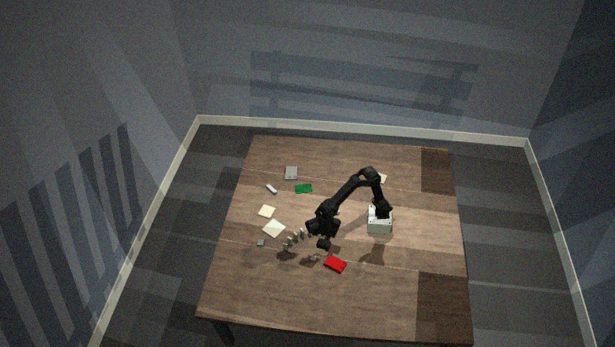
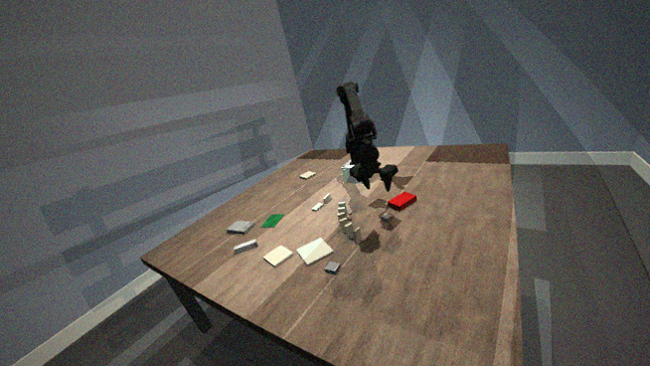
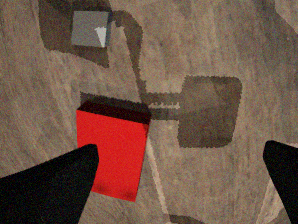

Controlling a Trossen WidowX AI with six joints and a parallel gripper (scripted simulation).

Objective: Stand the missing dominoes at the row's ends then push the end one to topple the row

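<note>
Right now the grey cube is 90 mm ahead of my gripper tip, 70 mm below it and 40 mm to the left of it. From my gripper tip the other things lie so: green tile: 440 mm to the right, 110 mm ahead, 70 mm below; tan tile: 320 mm ahead, 290 mm to the right, 70 mm below; white tile: 280 mm ahead, 170 mm to the right, 70 mm below.
</note>
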